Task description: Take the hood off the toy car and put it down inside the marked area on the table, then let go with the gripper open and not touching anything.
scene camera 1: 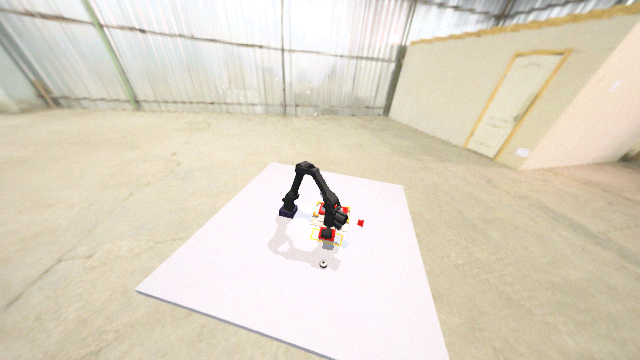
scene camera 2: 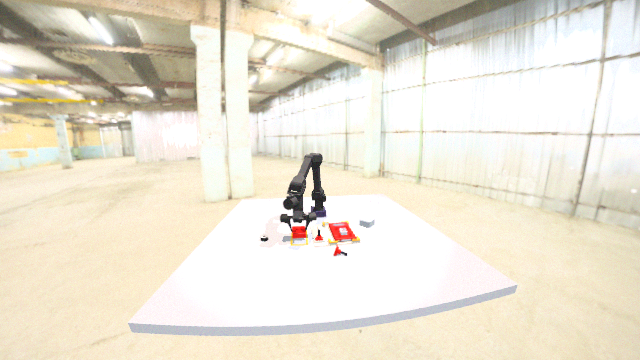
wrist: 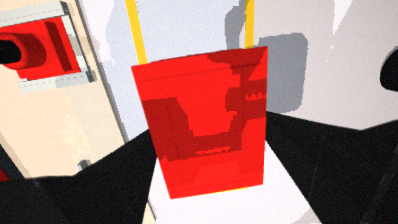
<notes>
My gripper [wrist: 207,125] carries a hood [wrist: 205,112].
</notes>
